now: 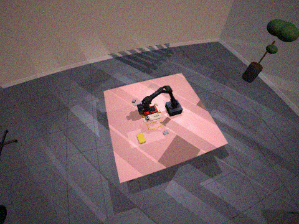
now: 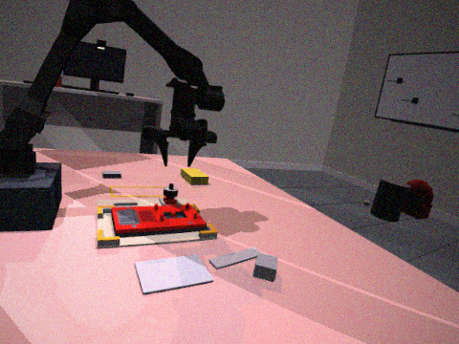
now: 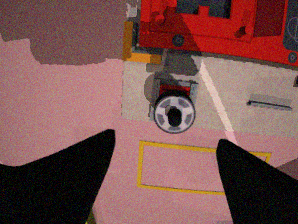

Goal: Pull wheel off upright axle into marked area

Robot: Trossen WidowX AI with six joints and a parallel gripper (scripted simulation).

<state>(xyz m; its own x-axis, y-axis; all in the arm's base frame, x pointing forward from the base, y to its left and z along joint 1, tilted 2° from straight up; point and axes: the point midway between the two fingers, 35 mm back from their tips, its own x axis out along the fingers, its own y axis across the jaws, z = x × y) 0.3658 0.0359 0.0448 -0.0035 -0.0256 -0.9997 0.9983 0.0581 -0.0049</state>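
My gripper tip is now 80 mm above the black wheel, 10 mm to the right of it and 10 mm past it. Also, from my gripper tip: yellow block (240 mm to the left, 130 mm ahead, 100 mm below); then grey block (320 mm to the right, 100 mm below, 100 mm ahead); then pale sheet (290 mm to the right, 110 mm below, 60 mm behind).
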